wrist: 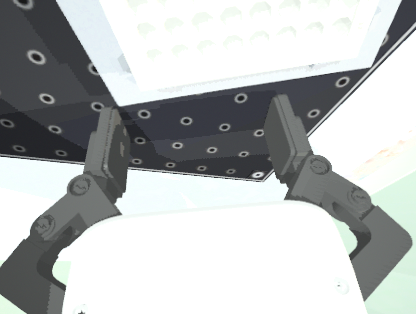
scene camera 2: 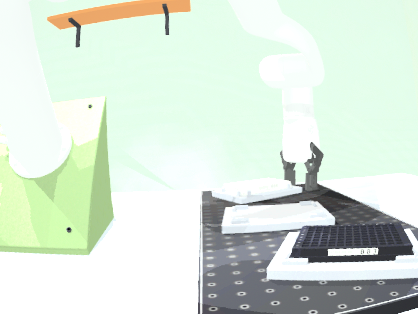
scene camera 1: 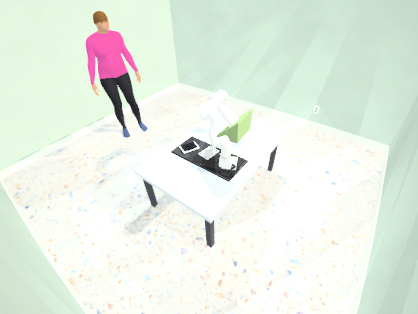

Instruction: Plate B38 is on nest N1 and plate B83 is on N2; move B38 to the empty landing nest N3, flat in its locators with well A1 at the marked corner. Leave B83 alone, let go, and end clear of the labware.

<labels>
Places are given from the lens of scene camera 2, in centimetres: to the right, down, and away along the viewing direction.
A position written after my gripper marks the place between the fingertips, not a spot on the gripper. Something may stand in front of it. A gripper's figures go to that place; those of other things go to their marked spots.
my gripper (scene camera 2: 300, 188): 21, 7, 78
white well plate (scene camera 2: 263, 185): 11, 6, 71
black plate (scene camera 2: 384, 241): 18, 8, 29
The marked spots on the white well plate and the black plate are 43 cm apart.
</labels>
